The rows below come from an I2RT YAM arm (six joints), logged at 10 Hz.
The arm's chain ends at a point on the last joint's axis. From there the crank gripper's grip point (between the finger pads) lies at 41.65 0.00 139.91 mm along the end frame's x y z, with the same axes.
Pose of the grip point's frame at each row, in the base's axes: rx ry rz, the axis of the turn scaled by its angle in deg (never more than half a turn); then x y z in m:
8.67, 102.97, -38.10, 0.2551, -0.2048, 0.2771
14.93, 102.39, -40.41, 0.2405, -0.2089, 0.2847
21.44, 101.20, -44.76, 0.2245, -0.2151, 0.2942
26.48, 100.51, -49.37, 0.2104, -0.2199, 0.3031
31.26, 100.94, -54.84, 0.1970, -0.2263, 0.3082
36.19, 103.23, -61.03, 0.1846, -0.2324, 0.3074
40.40, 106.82, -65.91, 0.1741, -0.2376, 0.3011
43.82, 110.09, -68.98, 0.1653, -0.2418, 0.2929
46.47, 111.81, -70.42, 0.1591, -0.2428, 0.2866
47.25, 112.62, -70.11, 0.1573, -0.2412, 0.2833
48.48, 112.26, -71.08, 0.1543, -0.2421, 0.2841
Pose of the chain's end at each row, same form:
8.67, 102.97, -38.10, 0.1514, -0.1242, 0.3408
14.93, 102.39, -40.41, 0.1434, -0.1204, 0.3484
21.44, 101.20, -44.76, 0.1373, -0.1160, 0.3565
26.48, 100.51, -49.37, 0.1339, -0.1118, 0.3645
31.26, 100.94, -54.84, 0.1344, -0.1100, 0.3704
36.19, 103.23, -61.03, 0.1401, -0.1099, 0.3731
40.40, 106.82, -65.91, 0.1467, -0.1129, 0.3719
43.82, 110.09, -68.98, 0.1510, -0.1177, 0.3684
46.47, 111.81, -70.42, 0.1525, -0.1199, 0.3650
47.25, 112.62, -70.11, 0.1521, -0.1194, 0.3636
48.48, 112.26, -71.08, 0.1519, -0.1199, 0.3639

